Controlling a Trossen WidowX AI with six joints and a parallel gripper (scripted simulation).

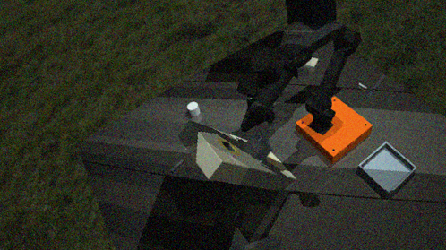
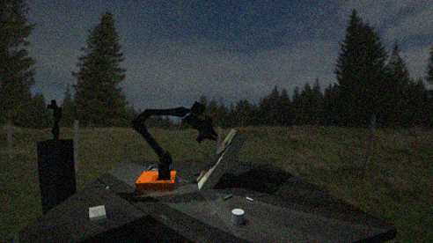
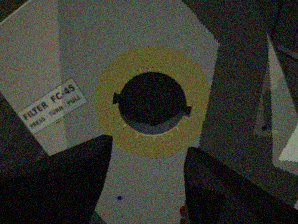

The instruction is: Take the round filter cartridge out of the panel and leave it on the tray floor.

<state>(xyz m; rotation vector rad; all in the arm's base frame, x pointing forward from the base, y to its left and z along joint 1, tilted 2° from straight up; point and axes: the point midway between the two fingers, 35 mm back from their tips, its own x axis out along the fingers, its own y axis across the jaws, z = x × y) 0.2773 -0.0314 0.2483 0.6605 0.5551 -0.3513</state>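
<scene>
My gripper tip is 30 mm past the round filter cartridge and 100 mm above it. Also, from my gripper tip: service panel: 20 mm ahead, 120 mm below; then grey tray: 330 mm behind, 330 mm to the left, 260 mm below.
</scene>
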